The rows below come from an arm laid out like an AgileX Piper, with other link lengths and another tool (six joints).
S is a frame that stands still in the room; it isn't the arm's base.
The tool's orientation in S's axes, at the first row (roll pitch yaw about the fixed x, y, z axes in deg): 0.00 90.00 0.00
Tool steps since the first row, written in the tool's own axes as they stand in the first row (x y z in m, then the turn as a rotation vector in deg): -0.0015 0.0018 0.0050 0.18 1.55 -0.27; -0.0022 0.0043 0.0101 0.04 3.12 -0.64; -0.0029 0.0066 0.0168 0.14 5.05 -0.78; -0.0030 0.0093 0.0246 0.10 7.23 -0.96; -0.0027 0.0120 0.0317 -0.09 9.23 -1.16; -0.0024 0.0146 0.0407 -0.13 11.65 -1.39; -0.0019 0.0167 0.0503 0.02 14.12 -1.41; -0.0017 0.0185 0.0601 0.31 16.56 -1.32; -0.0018 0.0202 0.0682 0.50 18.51 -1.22; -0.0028 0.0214 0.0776 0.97 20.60 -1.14; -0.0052 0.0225 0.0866 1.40 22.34 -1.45; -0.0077 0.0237 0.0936 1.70 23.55 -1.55; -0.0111 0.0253 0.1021 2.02 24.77 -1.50
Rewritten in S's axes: 0.0050 0.0018 0.0015 -0.27 1.55 -0.18; 0.0101 0.0043 0.0022 -0.64 3.12 -0.04; 0.0168 0.0066 0.0029 -0.78 5.05 -0.14; 0.0246 0.0093 0.0030 -0.96 7.23 -0.10; 0.0317 0.0120 0.0027 -1.16 9.23 0.09; 0.0407 0.0146 0.0024 -1.39 11.65 0.13; 0.0503 0.0167 0.0019 -1.41 14.12 -0.02; 0.0601 0.0185 0.0017 -1.32 16.56 -0.31; 0.0682 0.0202 0.0018 -1.22 18.51 -0.50; 0.0776 0.0214 0.0028 -1.14 20.60 -0.97; 0.0866 0.0225 0.0052 -1.45 22.34 -1.40; 0.0936 0.0237 0.0077 -1.55 23.55 -1.70; 0.1021 0.0253 0.0111 -1.50 24.77 -2.02
